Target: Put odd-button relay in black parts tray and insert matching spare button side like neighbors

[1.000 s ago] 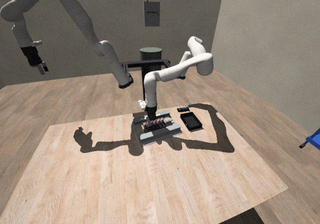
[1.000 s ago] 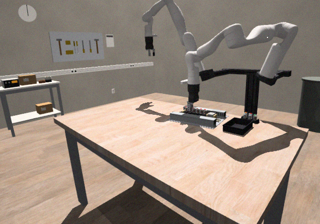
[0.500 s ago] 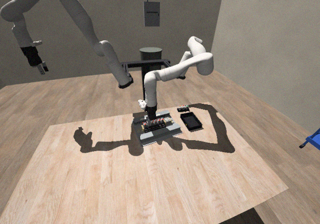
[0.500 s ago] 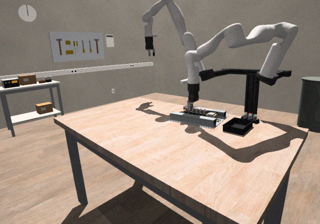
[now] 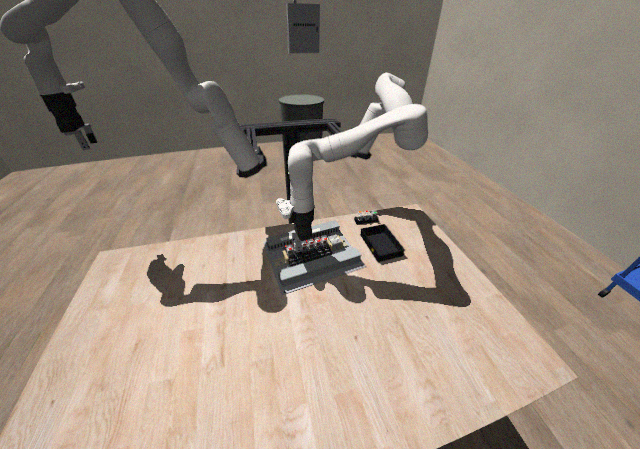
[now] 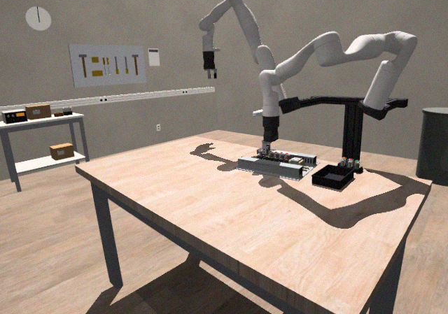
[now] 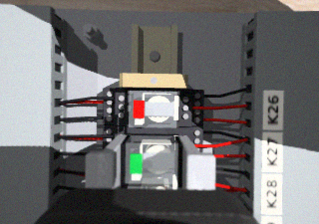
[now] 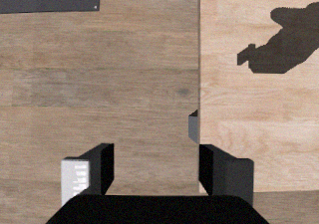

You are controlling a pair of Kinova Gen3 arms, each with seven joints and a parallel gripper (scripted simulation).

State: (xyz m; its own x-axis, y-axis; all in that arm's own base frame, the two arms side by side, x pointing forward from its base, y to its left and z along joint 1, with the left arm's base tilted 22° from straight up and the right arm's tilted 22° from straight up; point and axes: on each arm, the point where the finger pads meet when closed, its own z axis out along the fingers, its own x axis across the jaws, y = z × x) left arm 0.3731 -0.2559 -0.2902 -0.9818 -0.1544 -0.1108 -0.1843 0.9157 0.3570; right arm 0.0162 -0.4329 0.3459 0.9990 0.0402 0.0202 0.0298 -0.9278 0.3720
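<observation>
My left hand is 340 mm to the right of the black parts tray, 60 mm above it and 50 mm short of it. From my left hand the other things lie so: spare rack (360 mm to the left, 110 mm behind, 60 mm below); relay panel (60 mm to the left, 50 mm below).
</observation>
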